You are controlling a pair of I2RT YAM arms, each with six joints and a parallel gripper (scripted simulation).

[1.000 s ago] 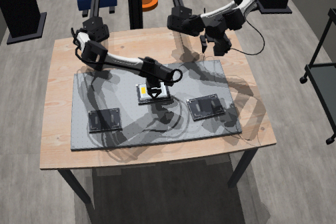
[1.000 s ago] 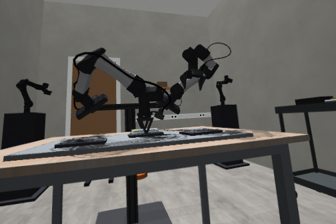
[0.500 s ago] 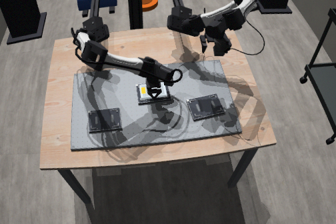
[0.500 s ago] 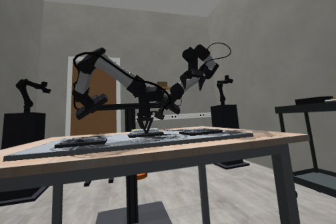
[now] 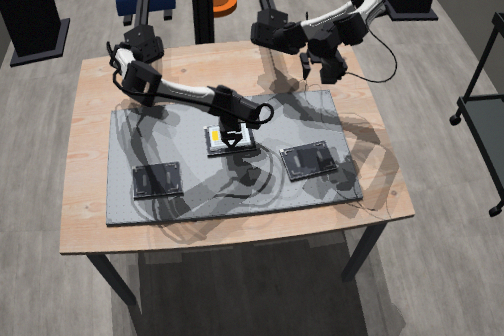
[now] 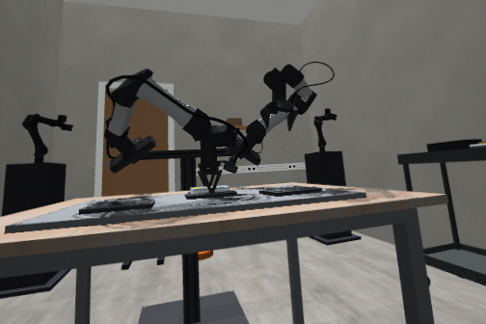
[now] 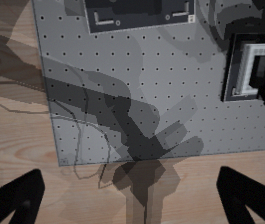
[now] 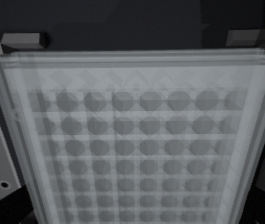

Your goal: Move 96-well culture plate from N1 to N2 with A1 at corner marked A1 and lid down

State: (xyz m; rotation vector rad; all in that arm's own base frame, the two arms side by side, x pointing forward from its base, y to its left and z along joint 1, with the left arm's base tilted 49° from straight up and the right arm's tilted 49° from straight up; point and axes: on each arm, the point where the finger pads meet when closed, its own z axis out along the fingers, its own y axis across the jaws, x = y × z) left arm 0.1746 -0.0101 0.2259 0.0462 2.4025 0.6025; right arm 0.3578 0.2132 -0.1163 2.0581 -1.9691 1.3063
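The 96-well culture plate lies right at my right hand. Round my right hand: plate nest: 2 cm below; then nest N2: 24 cm to the left, 13 cm ahead, 2 cm below; then nest N1: 26 cm to the right, 13 cm ahead, 2 cm below.
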